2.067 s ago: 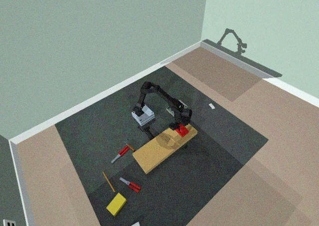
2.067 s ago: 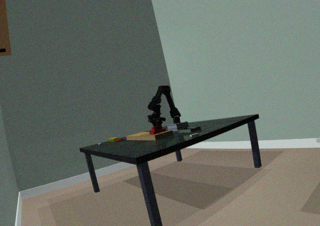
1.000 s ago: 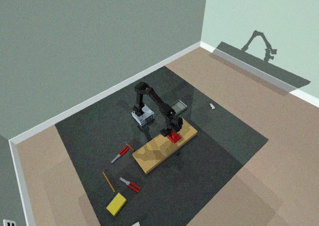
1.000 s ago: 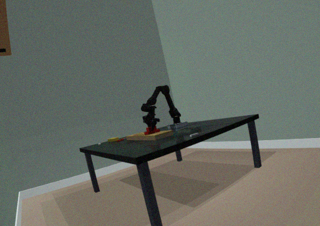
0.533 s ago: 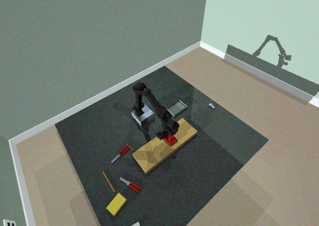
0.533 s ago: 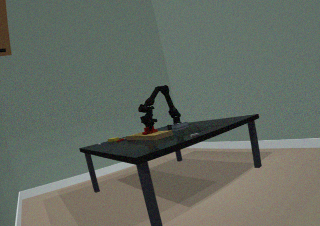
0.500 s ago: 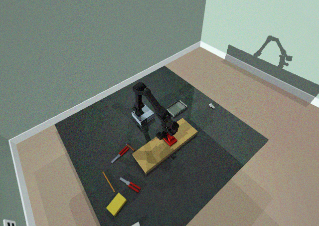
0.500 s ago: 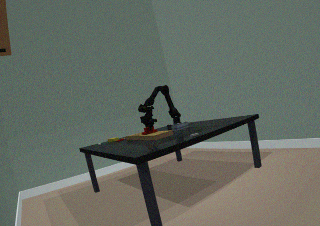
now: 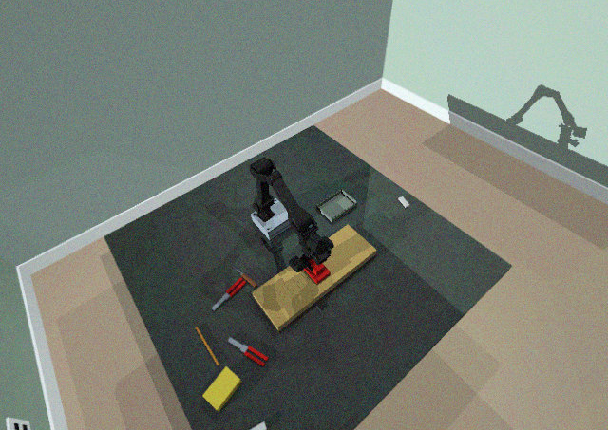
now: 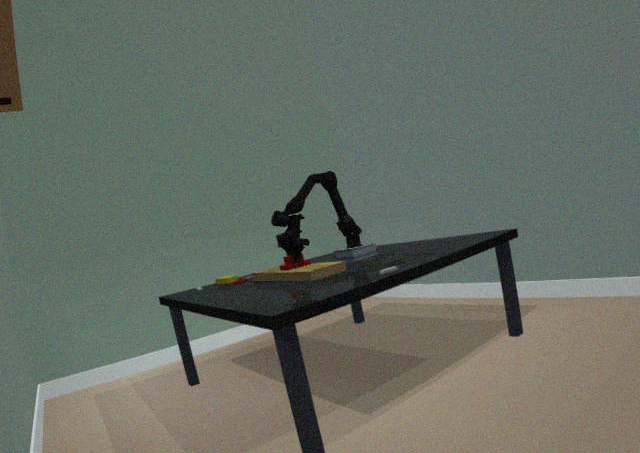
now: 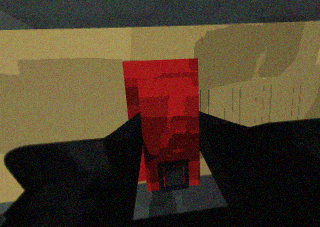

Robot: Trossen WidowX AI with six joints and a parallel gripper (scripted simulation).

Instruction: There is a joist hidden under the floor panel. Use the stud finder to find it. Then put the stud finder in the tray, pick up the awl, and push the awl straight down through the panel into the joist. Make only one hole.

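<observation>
My gripper tip is now 40 mm past the indicator window and 30 mm below it. Also, from my gripper tip: brown-handled awl 220 mm to the right, 210 mm behind, 60 mm below; then grey tray 330 mm to the left, 200 mm behind, 50 mm below; then red stud finder 20 mm behind, 20 mm above.
</observation>
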